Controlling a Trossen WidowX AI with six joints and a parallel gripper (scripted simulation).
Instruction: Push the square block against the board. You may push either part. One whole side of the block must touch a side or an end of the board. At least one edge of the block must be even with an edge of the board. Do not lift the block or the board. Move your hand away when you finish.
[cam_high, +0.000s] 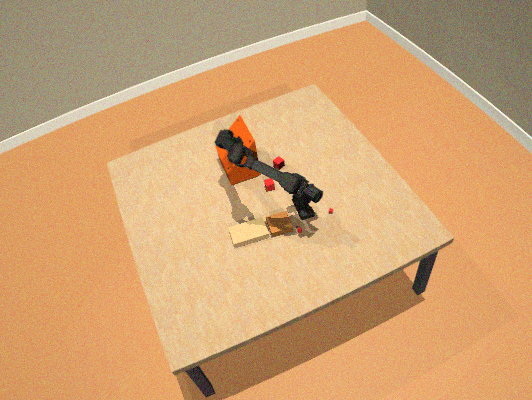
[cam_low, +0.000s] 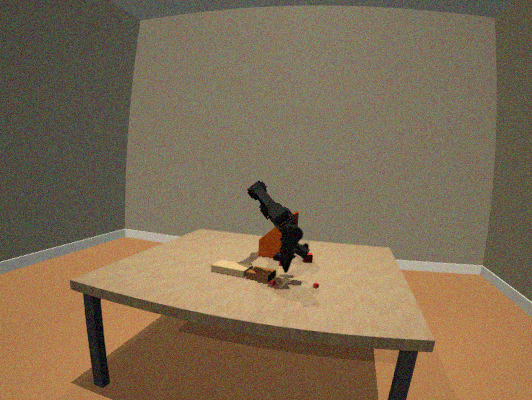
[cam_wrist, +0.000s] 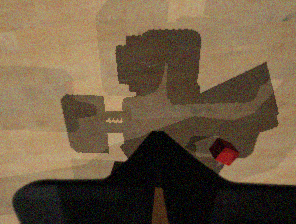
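Right now my gripper tip is 110 mm to the left of the square block, 20 mm above it and 10 mm past it. From my gripper tip the other things lie so: board: 240 mm to the right, 30 mm behind, 20 mm below.
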